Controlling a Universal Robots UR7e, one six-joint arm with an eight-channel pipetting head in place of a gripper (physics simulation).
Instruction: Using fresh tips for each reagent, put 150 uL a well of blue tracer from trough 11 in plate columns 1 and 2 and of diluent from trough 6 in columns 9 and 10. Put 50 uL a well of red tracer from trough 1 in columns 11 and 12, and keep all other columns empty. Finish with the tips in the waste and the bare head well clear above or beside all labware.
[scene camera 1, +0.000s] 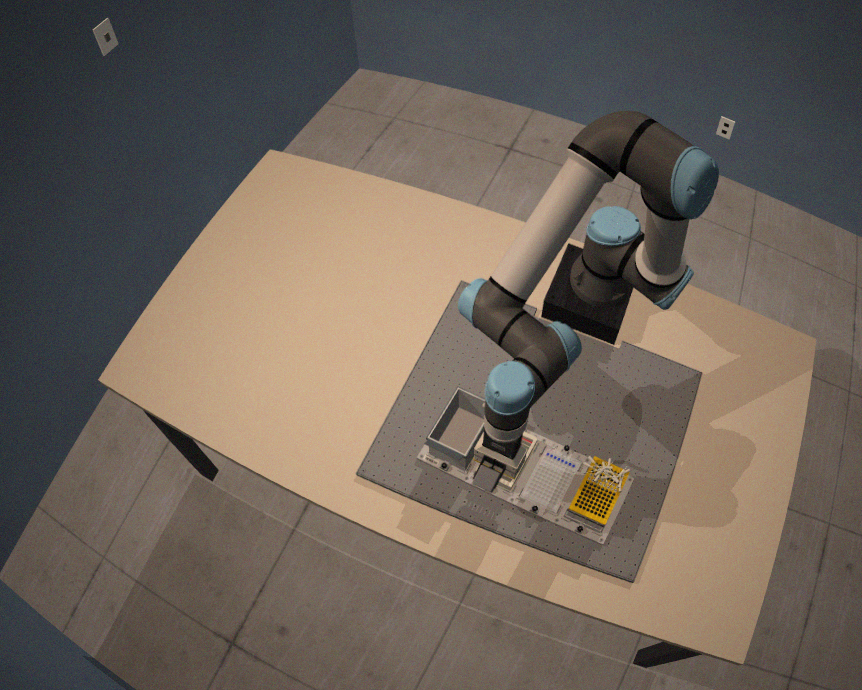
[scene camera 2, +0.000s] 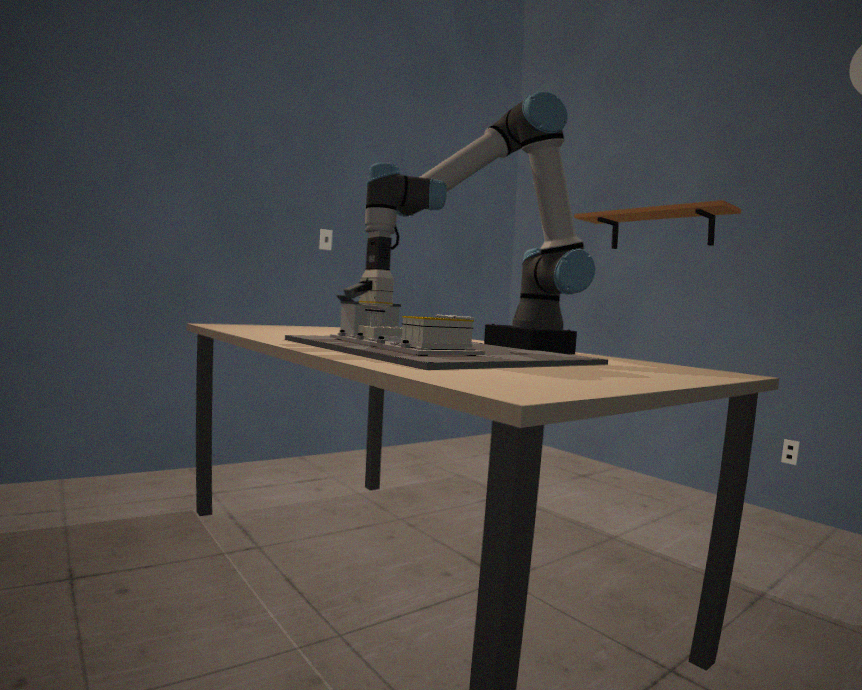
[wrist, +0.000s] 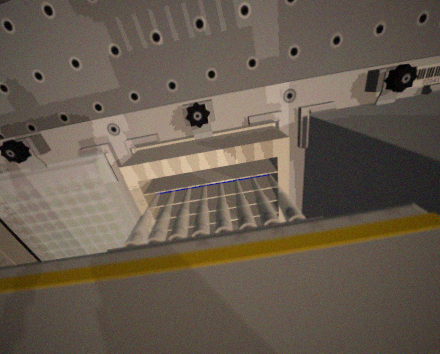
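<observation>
The pipetting head (scene camera 1: 501, 454) (scene camera 2: 377, 289) (wrist: 215, 207) is low over the reservoir (scene camera 1: 530, 451) (wrist: 283, 167) and carries a row of tips. The tips point down at the thin blue line of liquid (wrist: 215, 185) near the reservoir's front end. Whether the tip ends are in the liquid cannot be told. The clear plate (scene camera 1: 549, 487) (wrist: 60, 205) stands beside the reservoir, with one blue column (scene camera 1: 560, 459) at its back end. The yellow-topped tip rack (scene camera 1: 590, 516) (scene camera 2: 439, 335) has loose white tips (scene camera 1: 609, 473) lying across its back part. The grey waste bin (scene camera 1: 447, 453) (scene camera 2: 350, 317) stands on the reservoir's other side.
The labware stands in a row on a light base plate with black knobs (wrist: 198, 115) along its edge. Under it is a grey perforated board (scene camera 1: 424, 402) on the tan table (scene camera 1: 287, 287). The arm's black base (scene camera 1: 582, 316) (scene camera 2: 530, 338) stands behind. A wooden shelf (scene camera 2: 657, 212) is on the wall.
</observation>
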